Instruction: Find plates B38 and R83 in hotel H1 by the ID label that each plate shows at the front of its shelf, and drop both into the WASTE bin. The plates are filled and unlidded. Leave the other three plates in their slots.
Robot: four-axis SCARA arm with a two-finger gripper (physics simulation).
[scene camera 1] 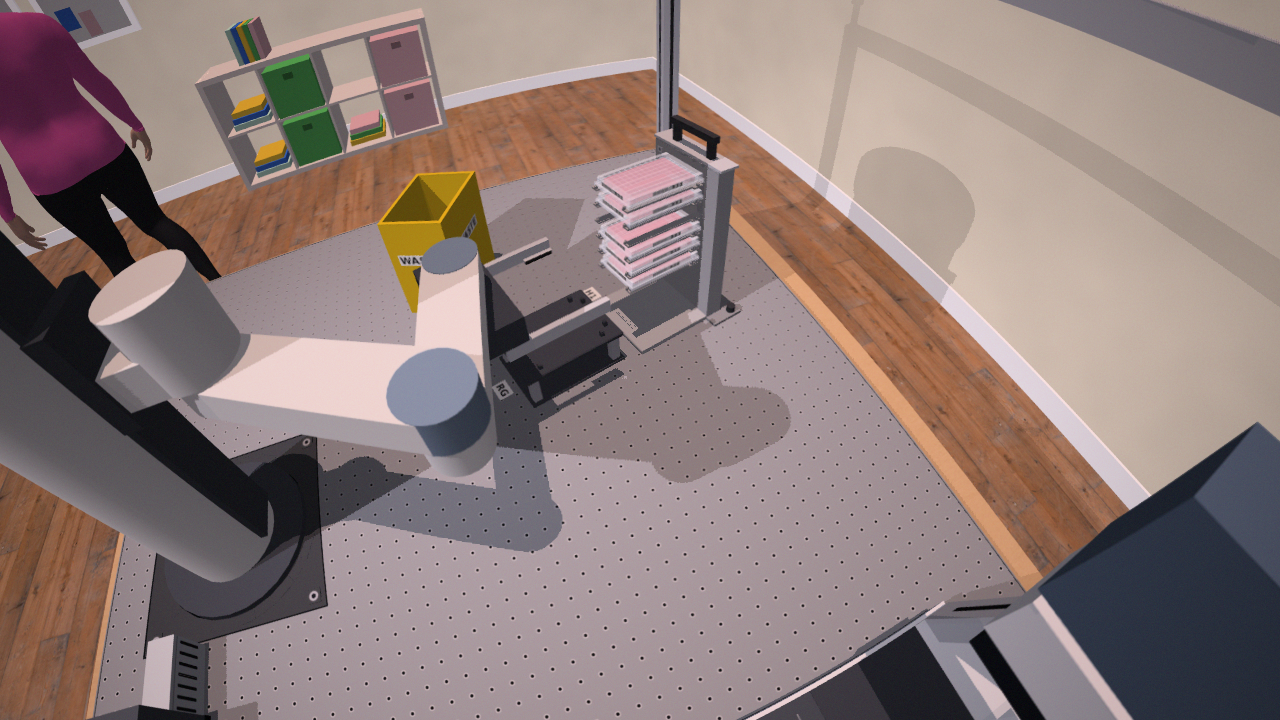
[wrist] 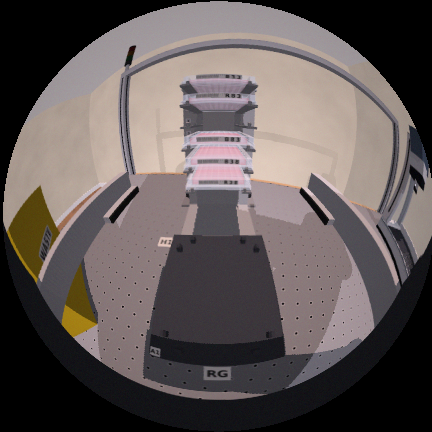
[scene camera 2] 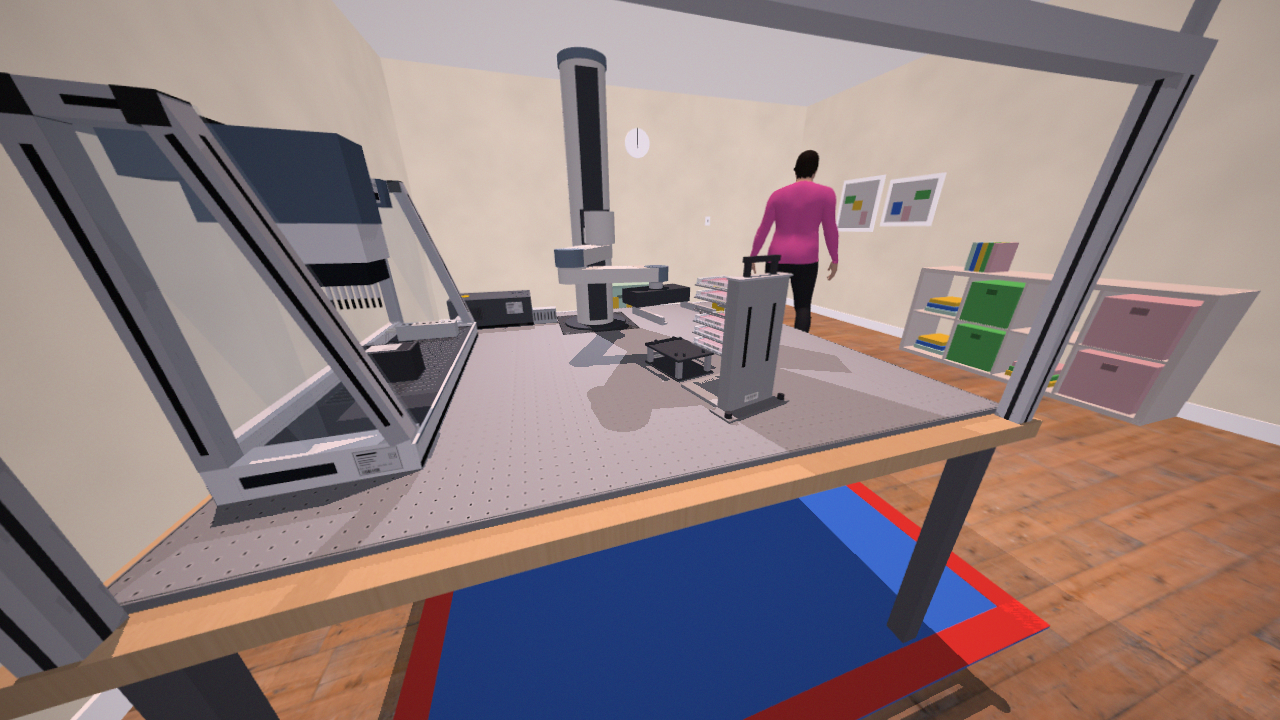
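Hotel H1 holds five pink-filled plates, with an empty slot between the second and third plates from the top. In the wrist view the second plate from the top reads R83. The top label looks like B33 and the third like B83. The fourth plate seems to read B38; the bottom plate also ends in 38, its first letter blurred. My gripper is open and empty, in front of the hotel and facing it. The yellow WASTE bin stands to its left.
The dark RG stand lies below the gripper, before the hotel. A large framed machine stands at the table's other side. A person in pink stands beyond the table.
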